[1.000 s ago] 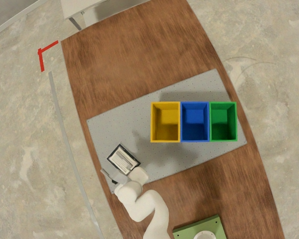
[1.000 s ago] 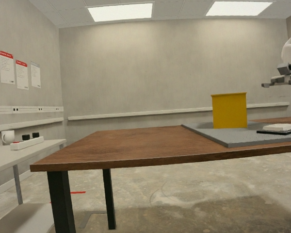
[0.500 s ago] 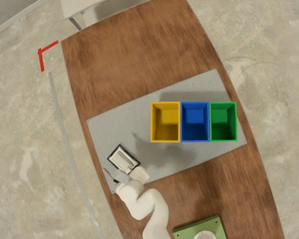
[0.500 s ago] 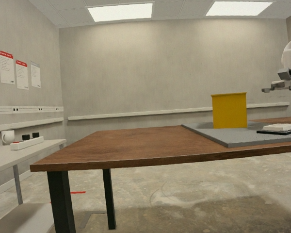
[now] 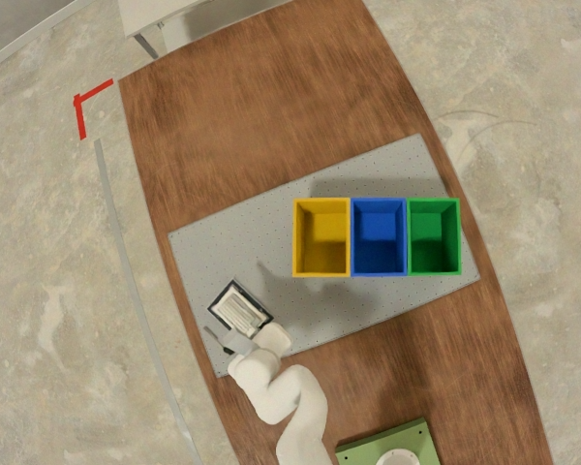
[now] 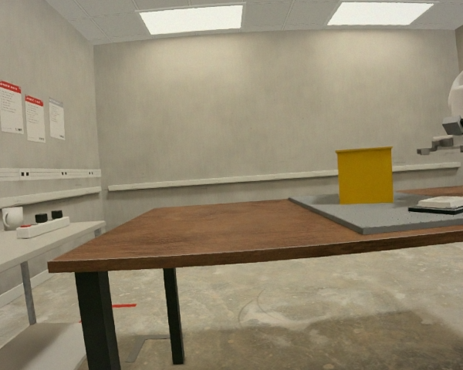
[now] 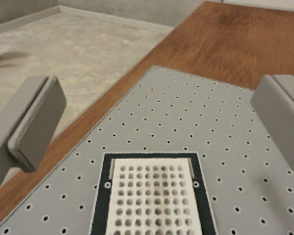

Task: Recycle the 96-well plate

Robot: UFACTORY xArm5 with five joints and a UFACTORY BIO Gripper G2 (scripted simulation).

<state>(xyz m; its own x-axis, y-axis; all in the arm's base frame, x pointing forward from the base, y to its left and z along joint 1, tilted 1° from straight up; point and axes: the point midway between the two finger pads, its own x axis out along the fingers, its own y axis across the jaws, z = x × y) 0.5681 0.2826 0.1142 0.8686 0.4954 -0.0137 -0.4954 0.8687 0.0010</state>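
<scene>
The white 96-well plate is 130 mm below my hand. Round my hand: black plate nest: 150 mm below; blue bin: 410 mm to the right, 60 mm below, 60 mm ahead; yellow bin: 290 mm to the right, 110 mm ahead, 60 mm below.
</scene>
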